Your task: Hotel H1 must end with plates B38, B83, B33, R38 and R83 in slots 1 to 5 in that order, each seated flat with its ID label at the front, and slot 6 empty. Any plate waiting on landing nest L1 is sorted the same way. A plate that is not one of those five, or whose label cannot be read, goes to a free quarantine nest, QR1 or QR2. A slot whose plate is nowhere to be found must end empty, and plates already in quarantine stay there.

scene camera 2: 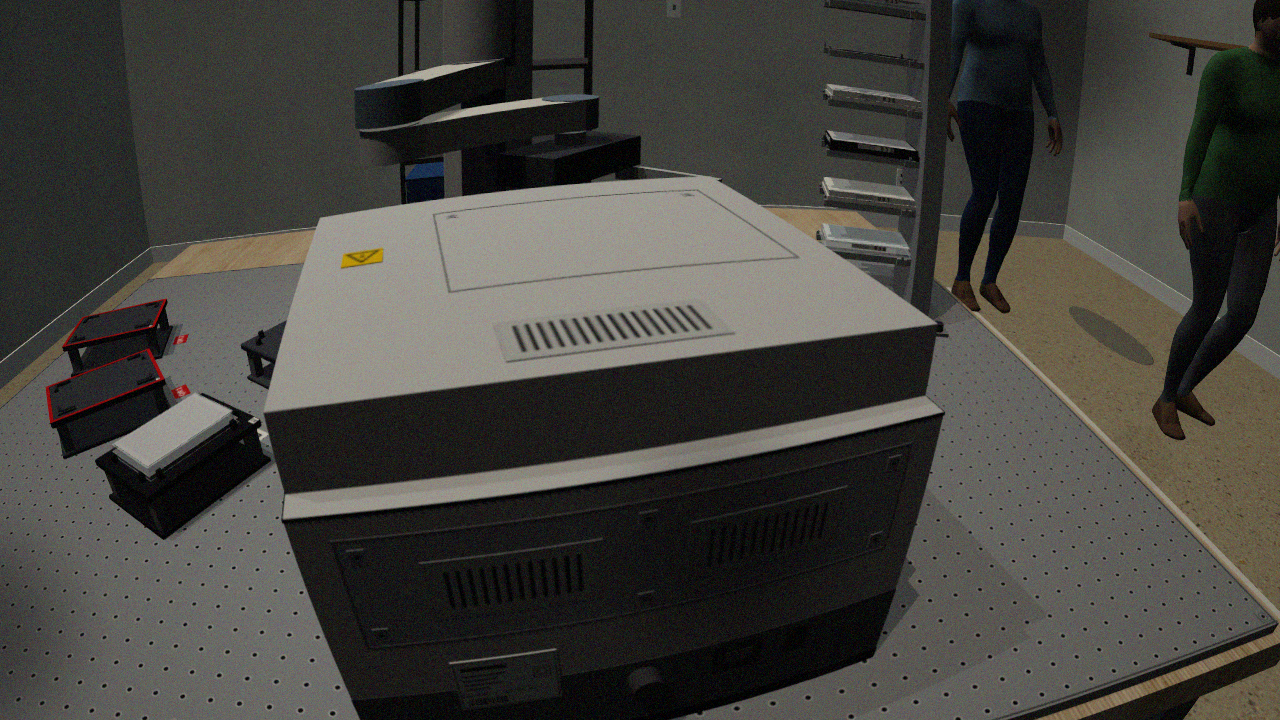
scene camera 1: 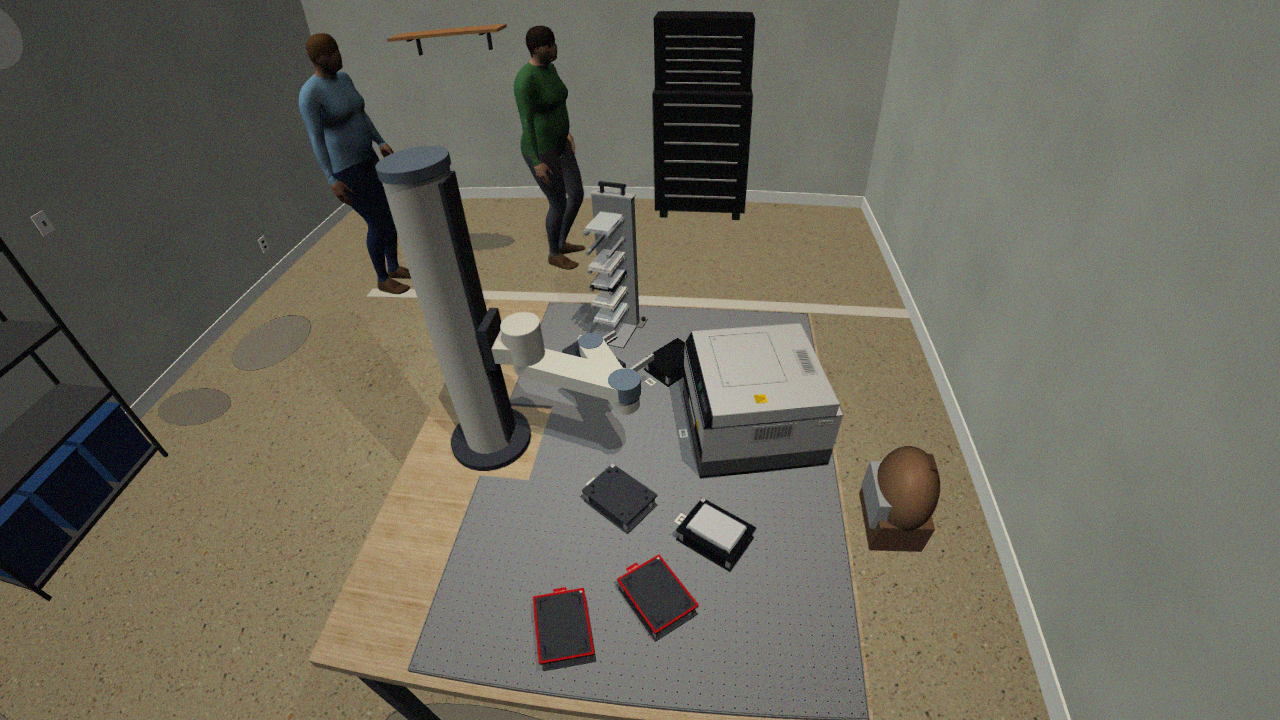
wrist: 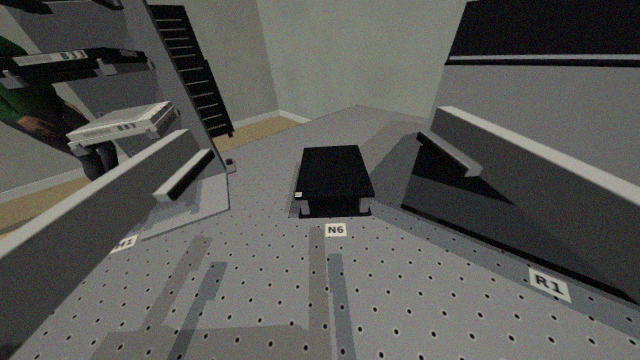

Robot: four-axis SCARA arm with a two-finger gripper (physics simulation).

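Note:
Hotel H1 stands at the table's back. In scene camera 2, from the bottom, it holds a clear plate, a white plate, black plate B33 and a white plate. The fifth shelf looks bare. A white plate is on top. The wrist view shows the lower white plate, label blurred. My gripper is open and empty, facing nest N6. Red-rimmed nests look empty. A white plate sits on a black nest, label unreadable.
Black nest N6 stands bare between H1 and the big grey instrument. Label R1 lies before the instrument. A dark nest stands mid-table. Two people stand beyond the table.

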